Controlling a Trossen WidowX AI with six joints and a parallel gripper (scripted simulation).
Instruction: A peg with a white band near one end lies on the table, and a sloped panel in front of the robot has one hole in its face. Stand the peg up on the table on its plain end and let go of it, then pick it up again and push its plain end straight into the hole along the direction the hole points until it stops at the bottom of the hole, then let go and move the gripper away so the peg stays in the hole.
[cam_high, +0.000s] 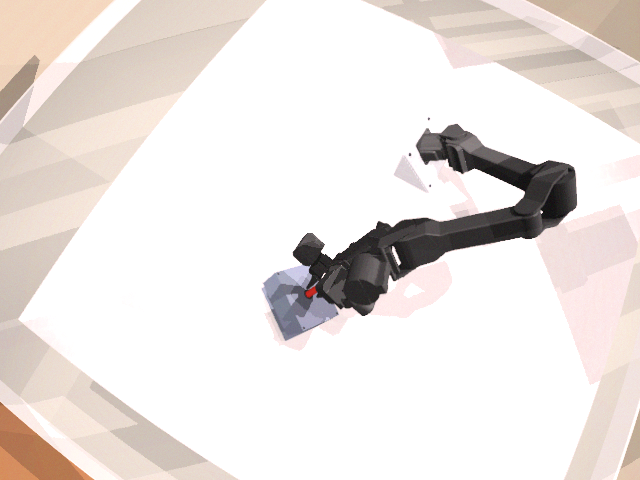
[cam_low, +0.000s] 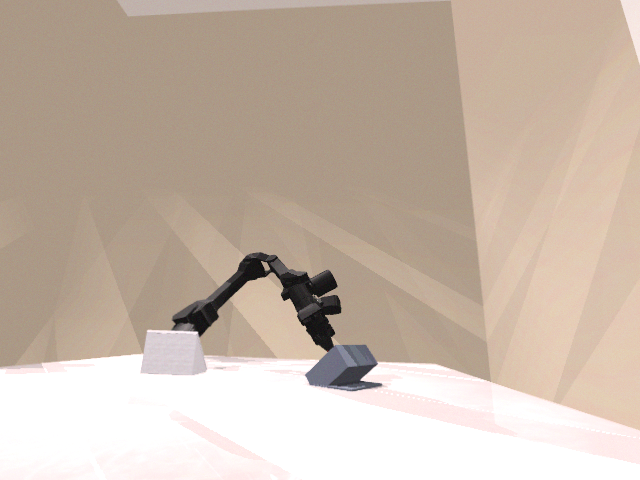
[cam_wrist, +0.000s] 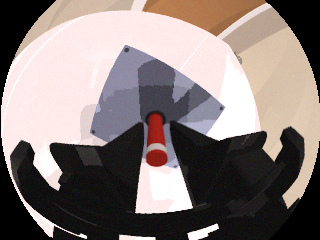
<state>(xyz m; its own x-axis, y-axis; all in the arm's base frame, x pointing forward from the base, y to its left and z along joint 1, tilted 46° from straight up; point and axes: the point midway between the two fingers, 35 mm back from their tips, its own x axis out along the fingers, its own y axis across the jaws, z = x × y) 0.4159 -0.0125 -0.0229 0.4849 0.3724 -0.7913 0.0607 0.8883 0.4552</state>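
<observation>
Now: gripper tip 10 mm past the red peg, 10 mm to the right of it and 10 mm below it. From my gripper tip the other things lie so: sloped grey-blue panel: 20 mm ahead, 10 mm to the right, 30 mm below.
</observation>
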